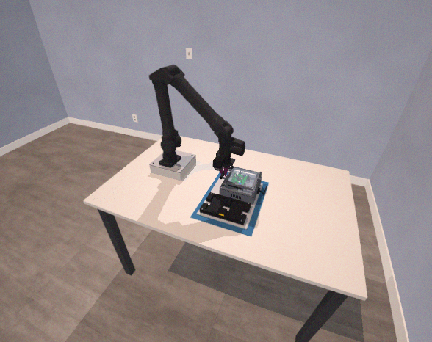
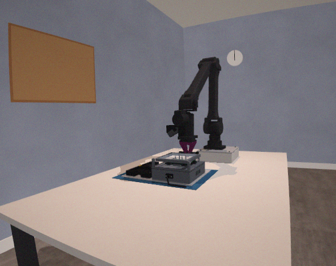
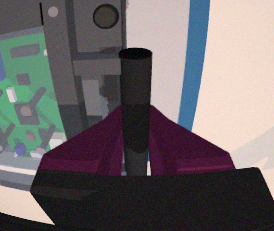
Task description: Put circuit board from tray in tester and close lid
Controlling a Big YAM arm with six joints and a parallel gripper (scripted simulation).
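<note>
My gripper is now 2 cm short of the small latch hook, 6 cm to the right of it and 1 cm below it. From my hand the other things lie so: clear lid (9 cm ahead, 1 cm to the left, 1 cm above); then green circuit board (8 cm ahead, 1 cm to the left, 1 cm below).
</note>
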